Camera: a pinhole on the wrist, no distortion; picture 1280 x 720 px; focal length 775.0 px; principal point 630.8 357.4 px. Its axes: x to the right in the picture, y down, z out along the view. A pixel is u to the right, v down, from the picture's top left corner.
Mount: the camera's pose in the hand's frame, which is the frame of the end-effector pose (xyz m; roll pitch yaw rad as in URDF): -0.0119 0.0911 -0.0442 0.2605 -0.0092 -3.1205
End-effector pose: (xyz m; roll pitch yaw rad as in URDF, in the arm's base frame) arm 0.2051 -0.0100 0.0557 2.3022 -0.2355 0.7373
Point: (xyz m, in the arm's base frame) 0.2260 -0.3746 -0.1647
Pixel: 1230.8 600.1
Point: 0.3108 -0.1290 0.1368
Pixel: 447.2 92.8
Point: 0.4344 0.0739 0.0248
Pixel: outside the picture
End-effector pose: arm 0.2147 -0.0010 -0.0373 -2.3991 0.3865 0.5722
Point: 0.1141 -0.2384 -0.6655
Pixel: outside the picture
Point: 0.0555 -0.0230 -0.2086
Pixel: 827.1 548.3
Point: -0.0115 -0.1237 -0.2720
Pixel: 979.4 275.9
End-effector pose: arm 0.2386 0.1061 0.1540 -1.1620 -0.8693 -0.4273
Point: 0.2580 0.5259 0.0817
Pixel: 907.4 563.5
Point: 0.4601 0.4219 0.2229
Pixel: 417.9 429.3
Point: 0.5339 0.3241 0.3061
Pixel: 66.1 403.8
